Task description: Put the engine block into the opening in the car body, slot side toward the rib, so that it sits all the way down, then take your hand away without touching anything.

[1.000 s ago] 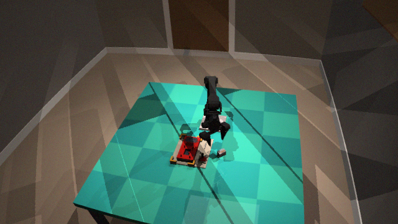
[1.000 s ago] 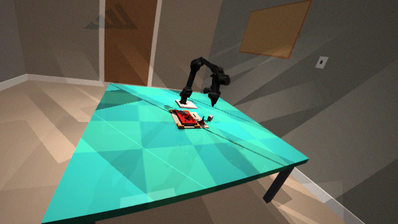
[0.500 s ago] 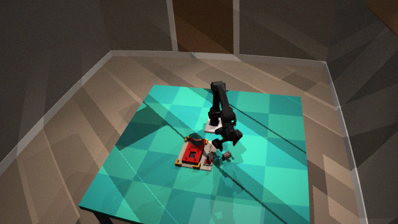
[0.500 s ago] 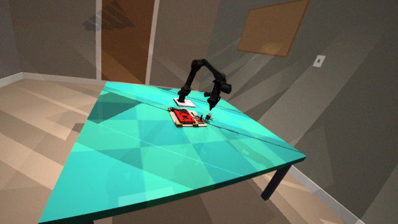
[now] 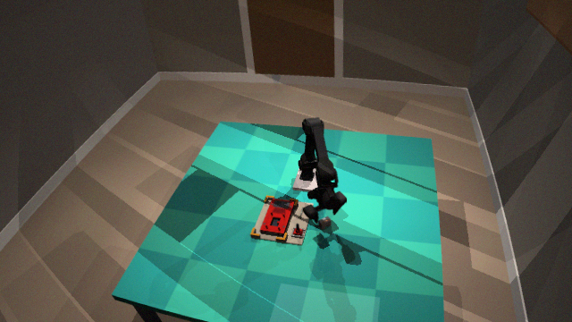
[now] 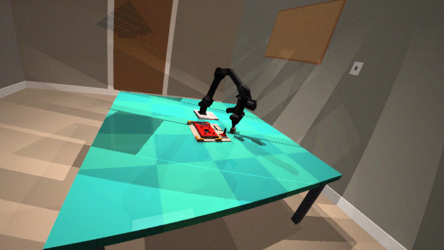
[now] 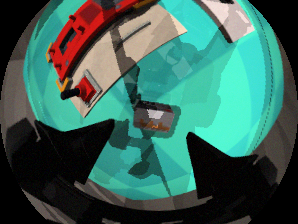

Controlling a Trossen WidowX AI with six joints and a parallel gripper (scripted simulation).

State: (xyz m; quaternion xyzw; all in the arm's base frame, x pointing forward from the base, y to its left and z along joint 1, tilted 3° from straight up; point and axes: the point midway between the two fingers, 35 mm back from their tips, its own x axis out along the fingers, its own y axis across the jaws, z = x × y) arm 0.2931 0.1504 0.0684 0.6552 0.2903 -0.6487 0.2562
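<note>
Now: gripper tip 4 cm above the engine block. Round my gripper tip: beige base plate 1 cm ahead, 20 cm to the right, 4 cm below.
</note>
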